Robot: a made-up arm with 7 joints. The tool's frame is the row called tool.
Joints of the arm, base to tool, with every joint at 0 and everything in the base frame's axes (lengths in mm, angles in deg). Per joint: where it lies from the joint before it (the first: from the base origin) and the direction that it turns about. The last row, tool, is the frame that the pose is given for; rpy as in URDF.
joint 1: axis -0.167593 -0.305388 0.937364 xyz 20 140 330
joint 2: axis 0 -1 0 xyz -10 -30 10
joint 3: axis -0.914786 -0.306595 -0.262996 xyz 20 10 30
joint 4: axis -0.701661 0.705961 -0.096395 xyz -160 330 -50
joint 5: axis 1 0 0 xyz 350 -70 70
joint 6: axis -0.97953 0.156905 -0.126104 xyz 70 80 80
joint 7: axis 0.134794 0.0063 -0.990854 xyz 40 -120 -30
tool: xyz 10 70 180 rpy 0 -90 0
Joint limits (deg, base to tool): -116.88..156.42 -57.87..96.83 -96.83..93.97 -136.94..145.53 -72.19..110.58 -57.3..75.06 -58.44..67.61
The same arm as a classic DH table. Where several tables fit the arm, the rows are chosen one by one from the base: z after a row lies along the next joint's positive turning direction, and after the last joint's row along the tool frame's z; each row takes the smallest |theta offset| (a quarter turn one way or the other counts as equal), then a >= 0, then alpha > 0; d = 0 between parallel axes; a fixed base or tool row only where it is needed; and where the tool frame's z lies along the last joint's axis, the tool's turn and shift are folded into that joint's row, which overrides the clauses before.
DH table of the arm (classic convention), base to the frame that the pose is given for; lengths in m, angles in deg. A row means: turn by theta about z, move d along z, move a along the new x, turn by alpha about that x. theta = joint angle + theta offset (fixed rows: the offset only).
base (fixed): theta0 -28.76; d 0.6861; a -0.0498; alpha 20.39
joint 1: theta0 30.35; d -0.3678; a -0.0081; alpha 72.22
joint 2: theta0 -84.1; d 0.0251; a -0.0233; alpha 72.15
joint 3: theta0 -6.51; d -0.1537; a 0.0453; alpha 63.21
joint 4: theta0 19.78; d 0.2957; a -0.0599; alpha 134.56
joint 5: theta0 -31.01; d 0.4019; a -0.1125; alpha -168.39
joint 6: theta0 50.21; d 0.0068; a 0.1131; alpha 90.35
joint 7: theta0 -8.98; d -0.1472; a -0.0711; alpha -97.75
tool (fixed): theta0 90.36; d -0.0344; a 0; alpha 0
Joint limits (deg, base to tool): -116.88..156.42 -57.87..96.83 -96.83..93.97 -136.94..145.53 -72.19..110.58 -57.3..75.06 -58.44..67.61

